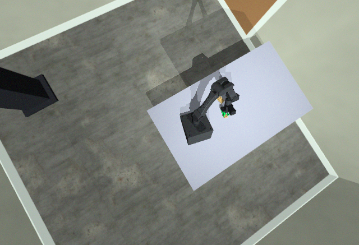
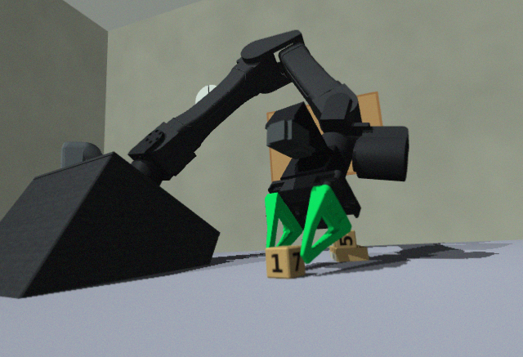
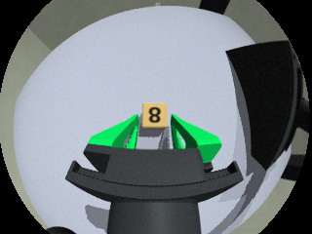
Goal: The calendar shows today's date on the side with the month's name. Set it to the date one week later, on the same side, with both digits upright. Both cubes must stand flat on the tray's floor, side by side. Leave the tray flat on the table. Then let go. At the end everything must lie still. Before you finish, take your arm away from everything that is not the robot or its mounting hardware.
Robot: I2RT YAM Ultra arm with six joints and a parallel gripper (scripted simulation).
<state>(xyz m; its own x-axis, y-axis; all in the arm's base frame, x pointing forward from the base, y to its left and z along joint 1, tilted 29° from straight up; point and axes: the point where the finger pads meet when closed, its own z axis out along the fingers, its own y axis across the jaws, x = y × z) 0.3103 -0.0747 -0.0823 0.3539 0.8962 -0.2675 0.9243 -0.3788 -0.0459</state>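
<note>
Right now my hand is 1 cm to the left of the wooden cube and 1 cm above it. Also, from my hand: wooden tray: 16 cm to the left, 5 cm ahead, 1 cm below.
</note>
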